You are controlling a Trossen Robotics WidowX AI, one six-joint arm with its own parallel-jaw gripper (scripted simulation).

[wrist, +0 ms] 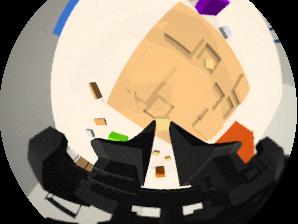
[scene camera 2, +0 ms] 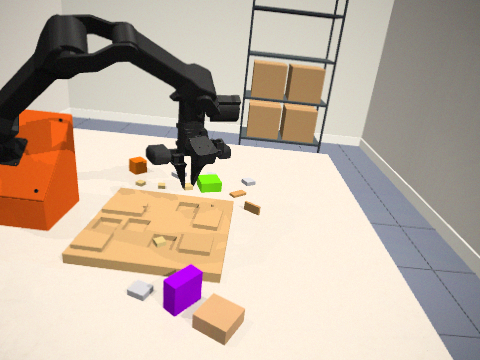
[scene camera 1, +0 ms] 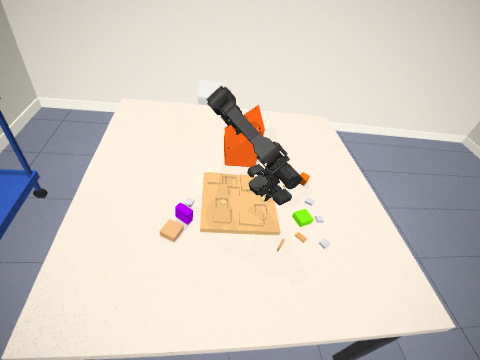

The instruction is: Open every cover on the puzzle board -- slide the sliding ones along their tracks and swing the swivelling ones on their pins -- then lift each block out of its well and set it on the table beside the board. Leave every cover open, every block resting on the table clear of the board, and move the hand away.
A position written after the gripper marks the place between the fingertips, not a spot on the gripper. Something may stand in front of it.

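On scene camera 2 you've got the gripper [scene camera 2: 187,186], and it's holding a small tan block; there's a purple block [scene camera 2: 182,289] in that view as well. Scene camera 1 gives you the gripper [scene camera 1: 263,199] too. And on the wrist view, there's the gripper [wrist: 162,123] again, along with a tan puzzle board [wrist: 189,88].
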